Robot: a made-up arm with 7 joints. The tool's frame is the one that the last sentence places.
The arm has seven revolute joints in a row. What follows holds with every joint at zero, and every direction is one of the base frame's.
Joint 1 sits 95.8 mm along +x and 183.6 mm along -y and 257.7 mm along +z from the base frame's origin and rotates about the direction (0.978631, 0.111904, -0.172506).
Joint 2 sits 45.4 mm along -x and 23.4 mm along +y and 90.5 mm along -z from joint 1 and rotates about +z.
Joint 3 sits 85 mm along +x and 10.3 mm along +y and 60 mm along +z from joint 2 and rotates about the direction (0.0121, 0.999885, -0.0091).
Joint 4 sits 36.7 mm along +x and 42.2 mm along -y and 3.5 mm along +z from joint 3 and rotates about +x.
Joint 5 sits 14.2 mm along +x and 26.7 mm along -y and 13.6 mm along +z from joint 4 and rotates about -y.
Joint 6 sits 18.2 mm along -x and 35.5 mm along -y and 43.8 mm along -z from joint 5 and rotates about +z.
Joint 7 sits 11.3 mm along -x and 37.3 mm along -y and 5.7 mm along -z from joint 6 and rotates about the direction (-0.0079, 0.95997, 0.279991).
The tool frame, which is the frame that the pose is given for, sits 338.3 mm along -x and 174.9 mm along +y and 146.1 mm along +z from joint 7; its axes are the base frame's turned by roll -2.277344, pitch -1.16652 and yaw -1.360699 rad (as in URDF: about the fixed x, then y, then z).
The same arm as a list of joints. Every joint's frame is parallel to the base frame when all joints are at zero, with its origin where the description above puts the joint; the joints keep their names.
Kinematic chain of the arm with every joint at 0, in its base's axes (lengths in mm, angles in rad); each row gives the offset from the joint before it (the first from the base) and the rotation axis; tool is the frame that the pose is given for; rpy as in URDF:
joint 1: xyz 95.8 -183.6 257.7 axis 0.978631 0.111904 -0.172506
joint 2: xyz -45.4 23.4 -90.5 axis +z
joint 3: xyz 85.0 10.3 60.0 axis 0.0121 0.999885 -0.0091
joint 4: xyz 36.7 -42.2 3.5 axis +x
joint 5: xyz 14.2 -26.7 13.6 axis -y
joint 6: xyz -18.2 -35.5 -43.8 axis +z
joint 7: xyz -11.3 -37.3 -5.7 axis -0.0079 0.95997 0.279991
tool: xyz -338.3 174.9 146.1 rpy -2.2773 -1.1665 -1.3607

